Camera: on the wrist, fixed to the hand. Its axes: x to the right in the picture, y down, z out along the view.
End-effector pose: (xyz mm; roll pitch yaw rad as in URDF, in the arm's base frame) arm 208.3 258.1 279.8 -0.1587 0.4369 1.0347
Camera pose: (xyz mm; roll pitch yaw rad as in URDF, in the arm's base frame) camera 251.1 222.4 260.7 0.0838 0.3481 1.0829
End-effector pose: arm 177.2 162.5 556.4 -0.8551 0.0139 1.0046
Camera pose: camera 224.4 132.9 575.5 -0.6315 -0.0248 1.0961
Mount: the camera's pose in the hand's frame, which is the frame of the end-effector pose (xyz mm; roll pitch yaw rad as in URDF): 0.1 -51.0 -29.5 0.2226 -0.0944 0.0309
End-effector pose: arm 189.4 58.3 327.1 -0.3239 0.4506 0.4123
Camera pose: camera 207.9 3.4 316.5 -0.0745 0.3701 0.4758
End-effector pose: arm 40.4 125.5 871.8 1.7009 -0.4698 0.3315
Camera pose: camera 48.8 166.3 830.2 1.9758 -0.4856 0.2211
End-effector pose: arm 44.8 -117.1 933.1 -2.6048 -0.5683 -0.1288
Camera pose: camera 21.1 -85.1 976.5 -2.3929 -0.4713 -0.1044
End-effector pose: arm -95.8 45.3 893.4 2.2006 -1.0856 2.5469
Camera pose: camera -143.5 12.5 882.4 2.5908 -1.0470 2.3572
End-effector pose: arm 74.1 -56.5 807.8 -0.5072 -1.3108 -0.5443
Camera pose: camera 44.5 -107.4 807.6 -0.6379 -1.3653 -0.1801
